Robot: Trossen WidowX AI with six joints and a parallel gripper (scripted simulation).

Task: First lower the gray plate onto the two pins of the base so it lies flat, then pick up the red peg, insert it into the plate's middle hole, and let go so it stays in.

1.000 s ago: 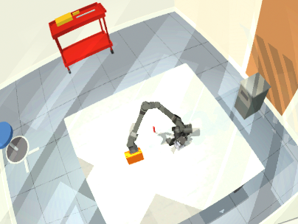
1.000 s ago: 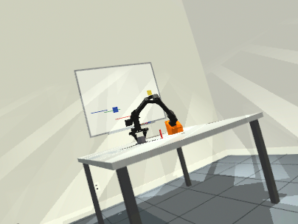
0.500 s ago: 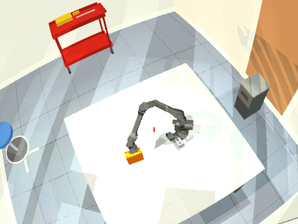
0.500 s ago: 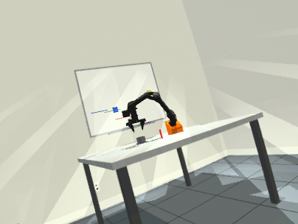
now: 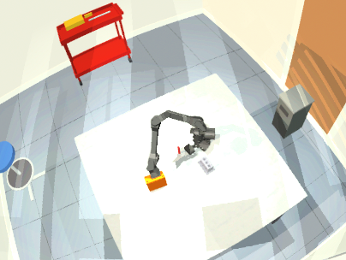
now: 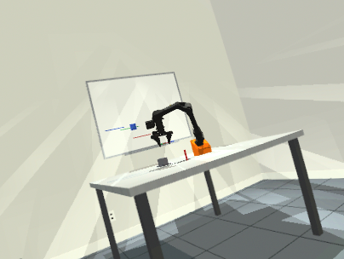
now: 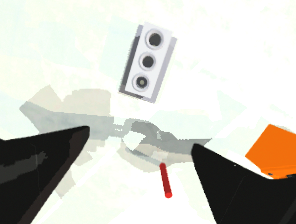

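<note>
My gripper tip is 11 cm to the right of the red peg, 11 cm above it and 10 cm past it. The rest, counted from my gripper tip: gray plate (10 cm below, 7 cm to the right, 2 cm ahead); base (14 cm below, 7 cm to the right, 2 cm ahead).
</note>
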